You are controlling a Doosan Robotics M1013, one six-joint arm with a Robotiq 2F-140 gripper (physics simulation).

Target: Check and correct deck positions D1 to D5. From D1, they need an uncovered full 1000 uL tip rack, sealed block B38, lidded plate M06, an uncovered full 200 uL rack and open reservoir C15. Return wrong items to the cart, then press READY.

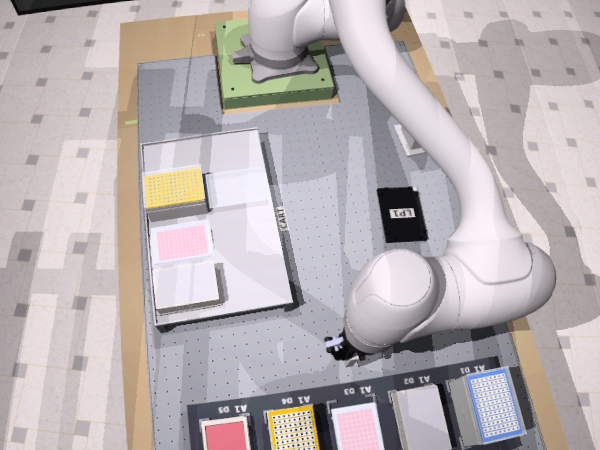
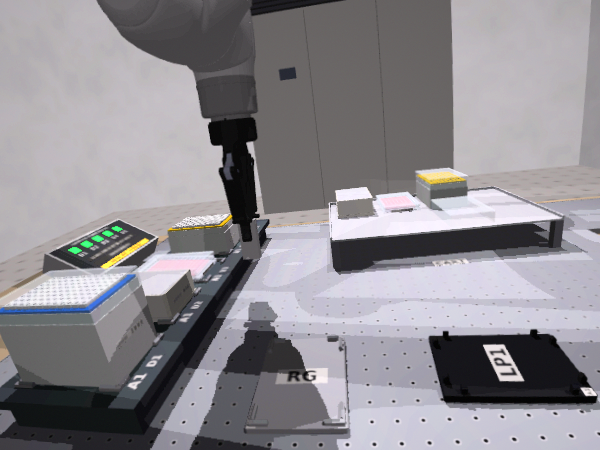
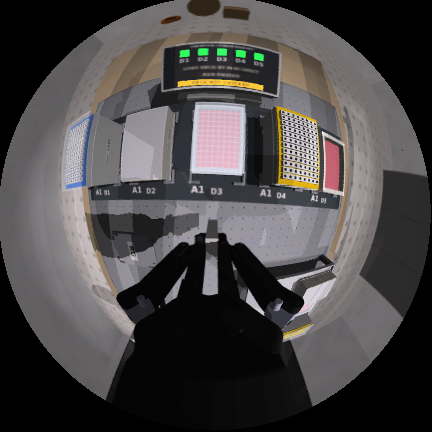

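Pixels of known places: gripper, fingertip midpoint: [image 1: 347, 359] [image 2: 252, 257] [image 3: 212, 227]; arm's base, origin of the base link: [image 1: 278, 55].
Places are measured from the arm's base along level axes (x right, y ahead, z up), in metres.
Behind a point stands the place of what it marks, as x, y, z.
My gripper [image 1: 352, 358] @[0.083, 0.847, 0.033] [image 2: 250, 242] @[0.083, 0.847, 0.033] [image 3: 212, 227] @[0.083, 0.847, 0.033] is shut and empty, above the table on the cart side of D3. At D1 stands a blue-rimmed tip rack [image 1: 495, 405] @[-0.139, 1.019, 0.114] [image 2: 70, 292] @[-0.165, 0.995, 0.114] [image 3: 77, 152] @[-0.115, 1.007, 0.114] under what looks like a clear cover. A grey block [image 1: 422, 417] @[-0.018, 0.996, 0.053] [image 2: 170, 295] @[-0.054, 0.943, 0.044] [image 3: 146, 144] @[-0.007, 0.995, 0.053] is at D2. A pink plate [image 1: 357, 427] @[0.104, 0.977, 0.033] [image 2: 177, 265] @[0.084, 0.985, 0.033] [image 3: 218, 139] @[0.105, 0.989, 0.033], apparently lidded, is at D3. A yellow-rimmed rack [image 1: 293, 429] @[0.224, 0.948, 0.075] [image 2: 200, 235] @[0.184, 0.966, 0.055] [image 3: 298, 147] @[0.219, 0.968, 0.076] with tips is at D4. A red reservoir [image 1: 226, 436] @[0.346, 0.926, 0.026] [image 3: 333, 162] @[0.364, 0.963, 0.026] is at D5. The block, plate and reservoir codes are unreadable.
The cart [image 1: 255, 280] @[0.217, 0.636, 0.022] [image 2: 515, 202] @[0.256, 0.267, 0.021] bears a covered yellow rack [image 1: 174, 187] [image 2: 441, 190], a pink plate [image 1: 182, 242] @[0.349, 0.520, 0.038] [image 2: 397, 201] @[0.326, 0.521, 0.038], a pale block [image 1: 186, 286] @[0.357, 0.629, 0.063] and a clear lid [image 1: 237, 187] @[0.206, 0.421, 0.046]. The panel [image 3: 220, 70] @[0.119, 1.111, 0.070] shows green lamps and "DECK NOT CHECKED". RG [image 2: 300, 400] @[-0.188, 0.769, -0.031] and LP1 [image 1: 402, 227] @[-0.155, 0.577, -0.029] [image 2: 470, 360] @[-0.160, 0.573, -0.029] lie on the table.
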